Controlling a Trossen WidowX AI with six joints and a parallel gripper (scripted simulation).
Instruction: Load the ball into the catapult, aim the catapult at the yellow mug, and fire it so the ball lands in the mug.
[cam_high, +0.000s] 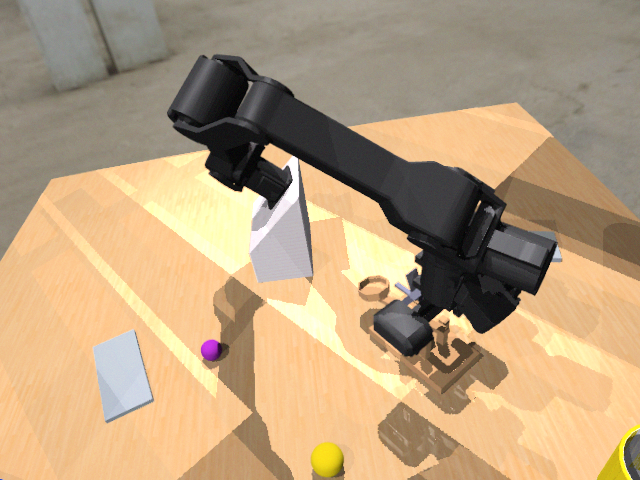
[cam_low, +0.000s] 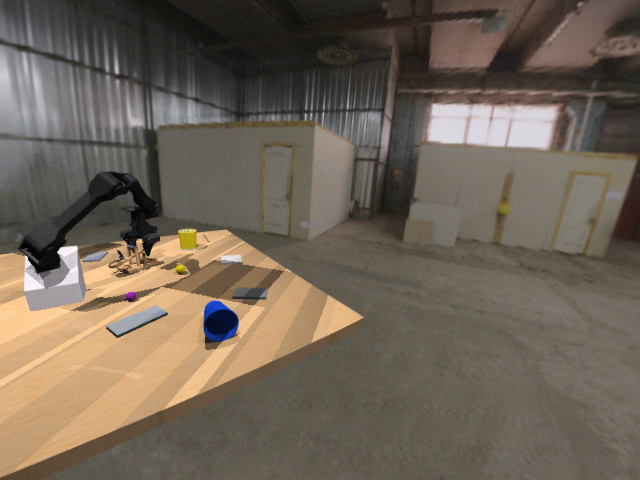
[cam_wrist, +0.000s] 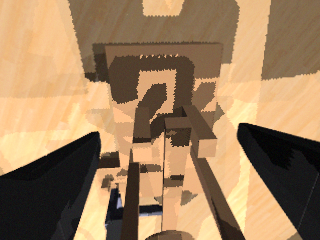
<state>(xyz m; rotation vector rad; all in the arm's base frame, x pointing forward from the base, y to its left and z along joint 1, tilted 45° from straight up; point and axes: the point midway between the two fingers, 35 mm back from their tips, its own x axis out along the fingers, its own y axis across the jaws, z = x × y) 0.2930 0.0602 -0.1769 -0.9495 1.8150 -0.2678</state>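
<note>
The purple ball lies 9 cm behind my gripper tip, 32 cm to the right of it and 4 cm below it. The rest, counted from my gripper tip: yellow ball 12 cm ahead, 18 cm to the right, 3 cm below; wooden catapult 6 cm behind, 2 cm to the right; yellow mug 25 cm ahead, 14 cm to the left, 2 cm below.
</note>
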